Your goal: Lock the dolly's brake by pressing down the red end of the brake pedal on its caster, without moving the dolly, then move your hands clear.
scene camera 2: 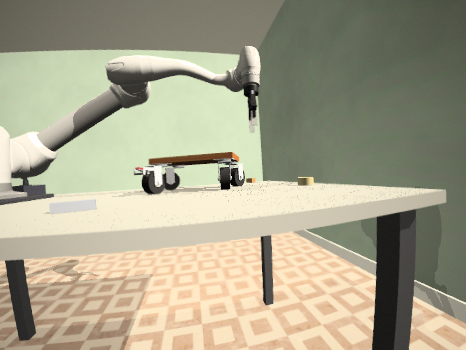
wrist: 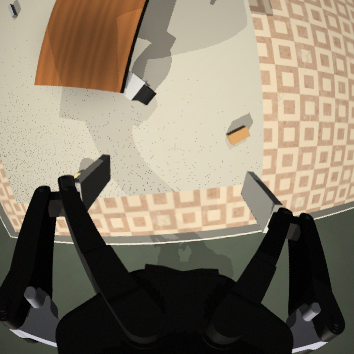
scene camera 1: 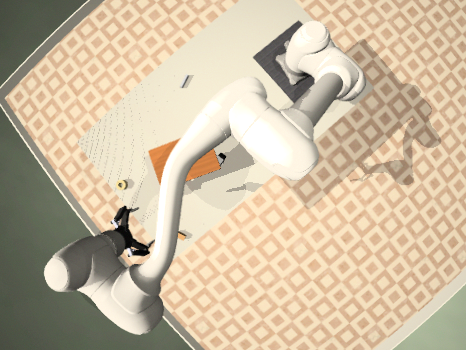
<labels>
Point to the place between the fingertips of the gripper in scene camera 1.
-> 144,225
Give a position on a dolly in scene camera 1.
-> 210,162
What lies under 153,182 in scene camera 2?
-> A dolly.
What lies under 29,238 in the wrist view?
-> The gripper.
</labels>
